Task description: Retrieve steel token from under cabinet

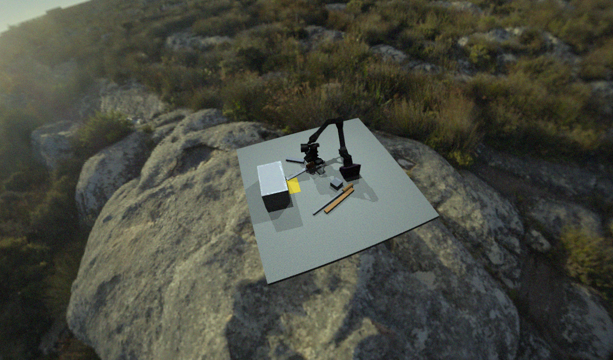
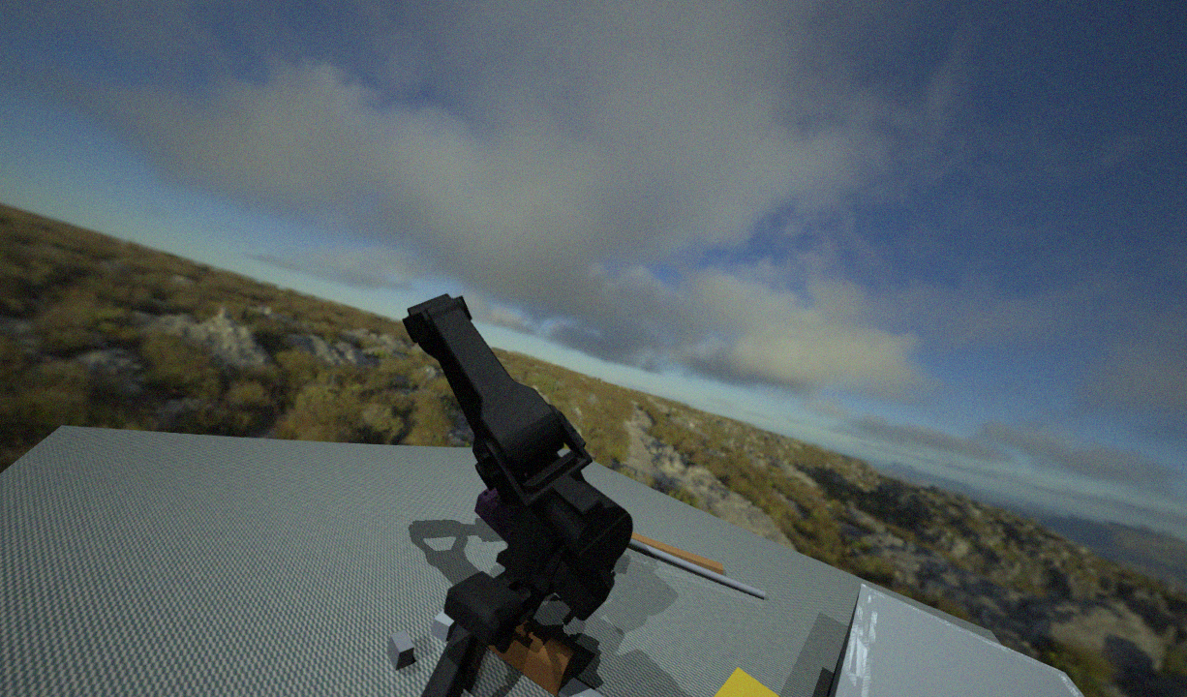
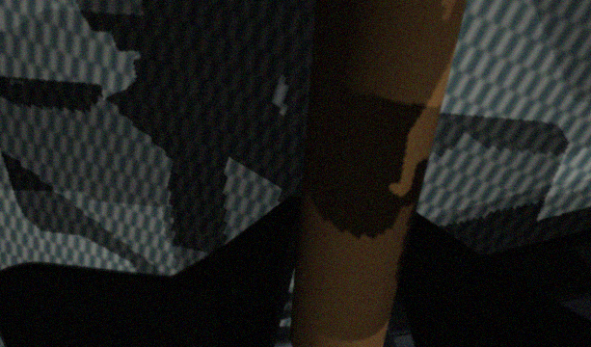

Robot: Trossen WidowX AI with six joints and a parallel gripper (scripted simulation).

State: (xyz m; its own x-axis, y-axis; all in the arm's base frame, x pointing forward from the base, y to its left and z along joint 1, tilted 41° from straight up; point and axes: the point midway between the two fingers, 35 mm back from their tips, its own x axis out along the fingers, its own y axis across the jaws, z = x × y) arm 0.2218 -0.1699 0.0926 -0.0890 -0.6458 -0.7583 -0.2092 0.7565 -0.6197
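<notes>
Right now my gripper tip is 70 mm past the grey bar and 20 mm to the left of it. Also, from my gripper tip: grey block: 70 mm behind, 270 mm to the left, 10 mm above; small grey cube: 50 mm behind, 100 mm to the right; wooden stick: 20 mm behind, 420 mm to the left.
</notes>
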